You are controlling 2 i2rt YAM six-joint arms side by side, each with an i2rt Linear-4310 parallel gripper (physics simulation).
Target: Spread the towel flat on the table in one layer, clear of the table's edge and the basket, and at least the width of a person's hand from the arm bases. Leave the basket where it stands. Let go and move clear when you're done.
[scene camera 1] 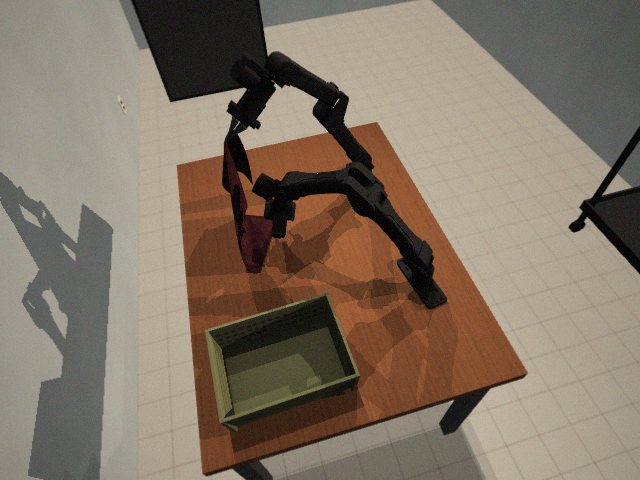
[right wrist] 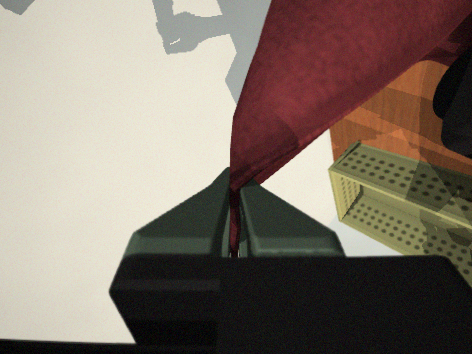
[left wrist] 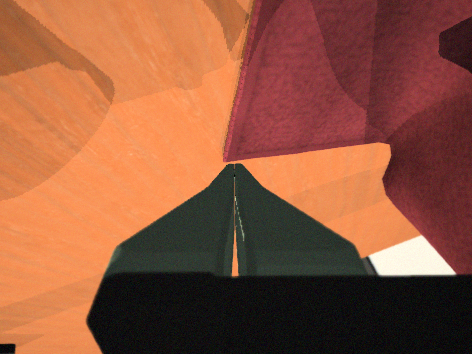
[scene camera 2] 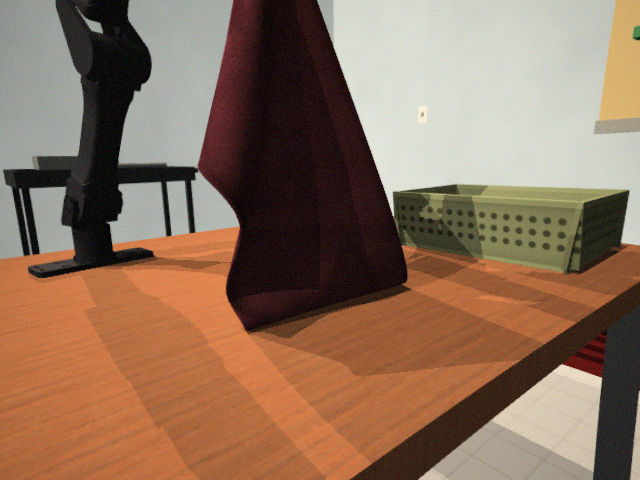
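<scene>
A dark red towel (scene camera 1: 253, 248) (scene camera 2: 310, 180) (left wrist: 300, 100) (right wrist: 310, 90) hangs steeply from my right gripper, its lower part folded at the table (scene camera 1: 491, 351) (scene camera 2: 103, 413). My right gripper (scene camera 1: 231, 135) (right wrist: 234, 177) is shut on the towel, high above the table's far left part. My left gripper (scene camera 1: 279, 236) (left wrist: 234, 176) is shut with no cloth seen between its fingers; in the left wrist view a towel corner lies right beside its tips. It is hidden in scene camera 2. A green basket (scene camera 1: 289, 400) (scene camera 2: 496, 222) (right wrist: 390, 170) stands upright, its inside empty of cloth.
The left arm's base (scene camera 1: 436, 299) is bolted near the table's right side in scene camera 1. The right arm's base (scene camera 2: 93, 260) shows at the left in scene camera 2. The left arm reaches across beneath the raised right arm. A dark panel (scene camera 1: 206, 41) stands beyond the table.
</scene>
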